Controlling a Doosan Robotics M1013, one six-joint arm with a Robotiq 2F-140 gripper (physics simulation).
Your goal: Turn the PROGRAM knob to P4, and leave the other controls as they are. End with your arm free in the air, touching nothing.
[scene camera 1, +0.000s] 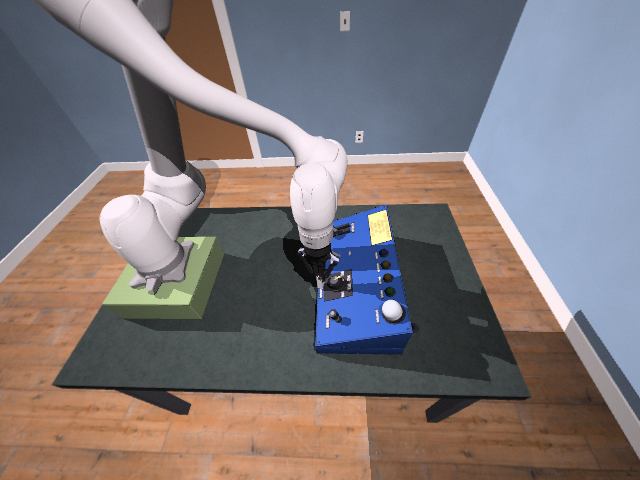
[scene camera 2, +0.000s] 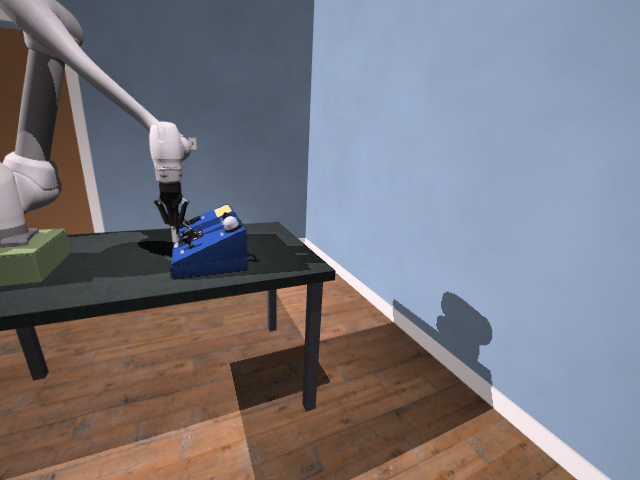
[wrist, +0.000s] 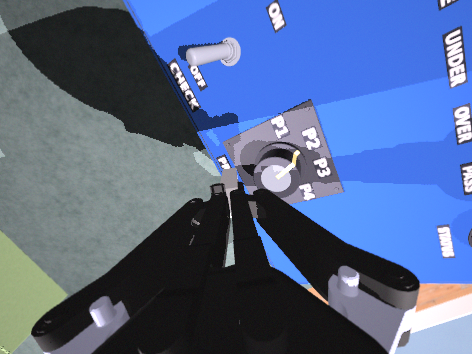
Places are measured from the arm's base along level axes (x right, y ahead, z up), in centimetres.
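Where they show: gripper, between the fingertips: (scene camera 1: pixel 321 285) (scene camera 2: pixel 176 241) (wrist: pixel 231 179); arm's base, origin of its link: (scene camera 1: pixel 164 263) (scene camera 2: pixel 0 241).
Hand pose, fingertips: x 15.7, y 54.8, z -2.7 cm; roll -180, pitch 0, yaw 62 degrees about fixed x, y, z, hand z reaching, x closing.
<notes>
Things, the pixels of their top centre, and the offset from my fingertips. "pt": a spot on its surface instead.
- PROGRAM knob, centre of its top: (wrist: pixel 276 180) (scene camera 1: pixel 334 279) dx +1.4, dy +4.3, dz +4.7 cm
- grey plate, a spot on its surface: (wrist: pixel 327 184) pt dx +5.6, dy +8.4, dz +2.8 cm
- metal CHECK toggle, centre of its top: (wrist: pixel 208 44) dx -10.5, dy +5.7, dz +5.1 cm
- small black-topped control, centre of its top: (scene camera 1: pixel 336 312) dx +13.3, dy +3.1, dz +5.8 cm
- white dome, a spot on its surface: (scene camera 1: pixel 391 310) (scene camera 2: pixel 229 218) pt dx +17.9, dy +16.9, dz +11.8 cm
- yellow card, centre of its top: (scene camera 1: pixel 379 224) (scene camera 2: pixel 222 207) dx -16.4, dy +23.5, dz +8.8 cm
The PROGRAM knob (scene camera 1: pixel 336 280) (wrist: pixel 276 178) is a dark round knob with a light grey top and a yellow pointer line, on a grey plate (wrist: pixel 327 184) marked P1 to P4. In the wrist view its pointer aims at about P2. The knob sits on the sloped face of the blue control box (scene camera 1: pixel 356 330) (scene camera 2: pixel 217 253) (wrist: pixel 375 225). My gripper (scene camera 1: pixel 319 281) (scene camera 2: pixel 174 236) (wrist: pixel 231 179) is shut and empty. Its tips are low, beside the knob at the box's low edge, partly over the PROGRAM label. I cannot tell whether they touch the box; a gap shows between tips and knob.
A metal CHECK toggle (wrist: pixel 212 53) stands beside the knob plate. A small black-topped control (scene camera 1: pixel 334 316) is on its other side. A white dome (scene camera 1: pixel 391 310) (scene camera 2: pixel 230 223), several round lamps and a yellow card (scene camera 1: pixel 379 227) are farther up the box. The arm's green base block (scene camera 1: pixel 149 311) stands left.
</notes>
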